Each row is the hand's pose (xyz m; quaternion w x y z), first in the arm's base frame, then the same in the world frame.
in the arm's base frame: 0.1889 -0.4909 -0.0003 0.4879 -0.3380 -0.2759 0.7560
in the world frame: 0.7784 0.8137 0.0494 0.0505 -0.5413 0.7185 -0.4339
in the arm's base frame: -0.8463 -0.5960 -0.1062 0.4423 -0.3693 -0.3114 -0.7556
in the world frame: 0.5846 0.2197 -0.7893 0.9333 0.2342 0.2550 -0.0948
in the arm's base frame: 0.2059 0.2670 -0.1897 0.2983 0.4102 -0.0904 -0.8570
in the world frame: 0.4784 0.3109 0.5669 0.3876 0.2247 0.8664 -0.2206
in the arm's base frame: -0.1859 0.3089 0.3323 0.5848 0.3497 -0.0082 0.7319
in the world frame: 0.9451 -0.0750 0.3199 0.5165 -0.6489 0.1569 -0.5362
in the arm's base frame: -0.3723 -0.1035 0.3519 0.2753 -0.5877 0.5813 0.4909
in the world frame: 1.0082 0.0958 -0.0949 0.0553 -0.2819 -0.4686 0.8354
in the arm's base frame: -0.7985 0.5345 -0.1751 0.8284 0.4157 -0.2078 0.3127
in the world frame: 0.3494 -0.5541 0.0050 0.1758 -0.8812 -0.1496 -0.4126
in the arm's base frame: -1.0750 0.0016 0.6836 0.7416 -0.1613 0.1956 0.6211
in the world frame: 1.2465 -0.5084 -0.5344 0.0918 -0.4391 0.3158 -0.8361
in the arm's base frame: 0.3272 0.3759 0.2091 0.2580 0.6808 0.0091 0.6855
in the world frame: 0.8662 0.2404 0.7408 0.8162 -0.5152 -0.0298 -0.2599
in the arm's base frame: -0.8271 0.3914 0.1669 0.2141 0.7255 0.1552 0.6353
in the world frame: 0.7044 -0.5317 -0.1031 0.8559 -0.3967 -0.1303 -0.3051
